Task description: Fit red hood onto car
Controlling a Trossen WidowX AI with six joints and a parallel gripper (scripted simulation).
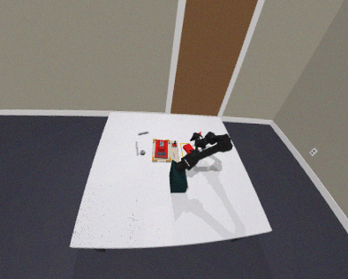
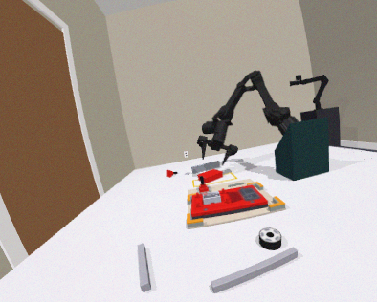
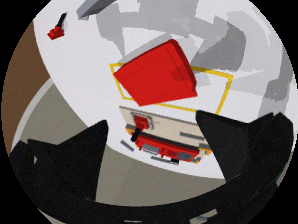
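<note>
Now: gripper tip 60 mm above the red hood and 20 mm short of it. Round my gripper tip: black wheel: 400 mm to the left, 80 mm behind, 60 mm below; grey engine block: 250 mm to the left, 50 mm below, 20 mm ahead.
</note>
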